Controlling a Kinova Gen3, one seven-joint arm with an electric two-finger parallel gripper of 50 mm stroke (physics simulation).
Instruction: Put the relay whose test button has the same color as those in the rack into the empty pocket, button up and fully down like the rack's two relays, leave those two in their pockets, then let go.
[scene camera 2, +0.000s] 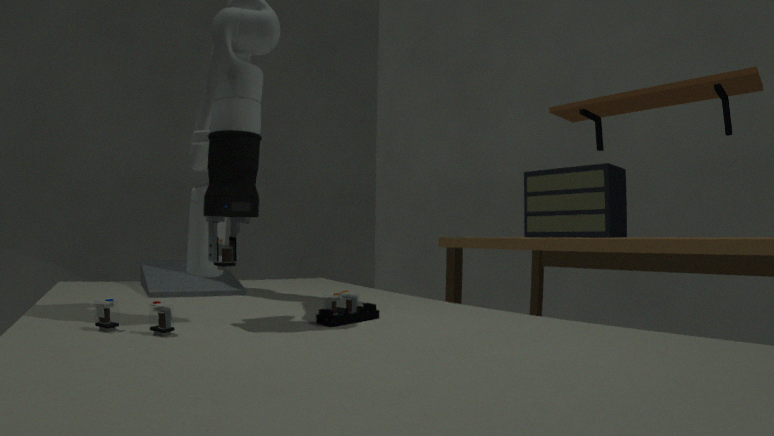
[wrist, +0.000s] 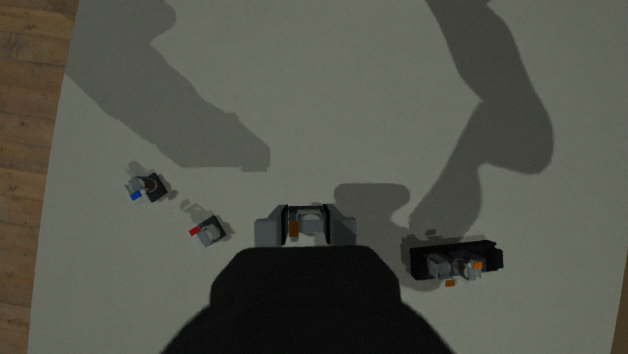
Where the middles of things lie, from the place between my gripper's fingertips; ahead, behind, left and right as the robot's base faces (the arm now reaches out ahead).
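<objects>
The black rack (scene camera 2: 363, 315) is 2 cm ahead of my hand, 20 cm to the left of it and 8 cm below it.
</objects>
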